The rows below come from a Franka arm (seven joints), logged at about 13 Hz.
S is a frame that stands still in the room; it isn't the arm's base.
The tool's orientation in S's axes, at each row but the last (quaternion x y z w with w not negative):
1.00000 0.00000 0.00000 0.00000
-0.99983 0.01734 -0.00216 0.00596
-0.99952 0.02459 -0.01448 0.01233
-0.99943 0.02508 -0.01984 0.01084
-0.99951 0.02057 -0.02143 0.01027
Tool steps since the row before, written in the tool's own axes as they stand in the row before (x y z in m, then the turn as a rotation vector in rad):
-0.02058 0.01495 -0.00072 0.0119 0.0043 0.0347
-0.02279 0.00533 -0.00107 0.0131 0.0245 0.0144
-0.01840 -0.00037 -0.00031 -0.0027 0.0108 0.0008
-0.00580 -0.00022 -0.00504 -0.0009 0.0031 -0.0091
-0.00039 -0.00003 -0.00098 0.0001 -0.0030 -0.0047
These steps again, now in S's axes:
-0.02058 -0.01495 0.00072 0.0119 -0.0043 -0.0347
-0.02297 -0.00455 0.00091 0.0123 -0.0248 -0.0146
-0.01836 0.00127 -0.00020 -0.0032 -0.0106 -0.0011
-0.00598 0.00041 0.00481 -0.0014 -0.0032 0.0090
-0.00043 0.00003 0.00096 0.0000 0.0029 0.0048

